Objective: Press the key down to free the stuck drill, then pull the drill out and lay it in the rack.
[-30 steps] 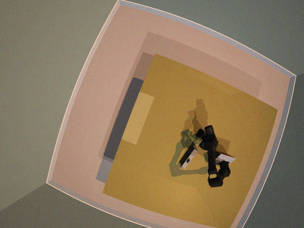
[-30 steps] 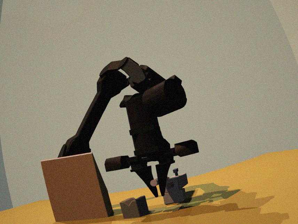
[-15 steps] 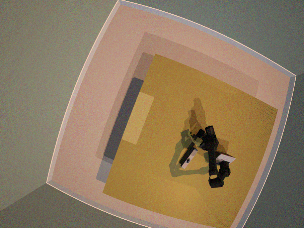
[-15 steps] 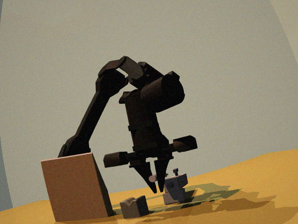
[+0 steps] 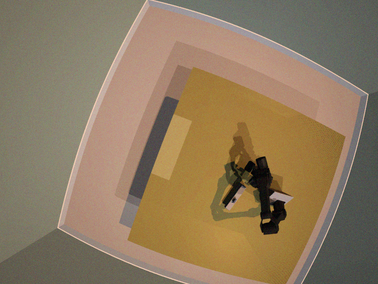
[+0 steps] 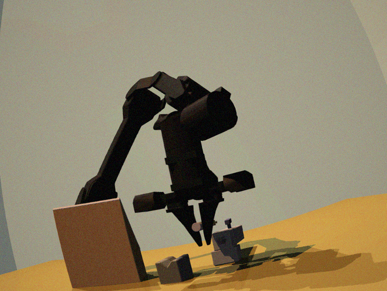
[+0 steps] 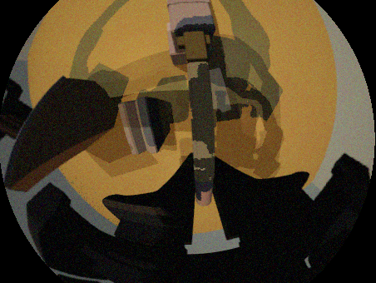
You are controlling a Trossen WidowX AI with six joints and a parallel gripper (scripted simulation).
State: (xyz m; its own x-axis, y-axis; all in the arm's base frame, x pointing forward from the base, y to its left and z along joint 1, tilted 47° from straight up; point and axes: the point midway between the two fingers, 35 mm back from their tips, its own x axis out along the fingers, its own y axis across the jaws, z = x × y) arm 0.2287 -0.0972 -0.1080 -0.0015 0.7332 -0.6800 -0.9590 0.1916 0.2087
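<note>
My gripper tip is now 60 mm past the rack, 50 mm to the right of it and 40 mm above it. Round my gripper tip: drill (10 mm ahead, 40 mm to the left, 30 mm above); then key (70 mm ahead, 210 mm to the left, 10 mm below); then grey fixture block (60 mm ahead, 190 mm to the left, 20 mm below).
</note>
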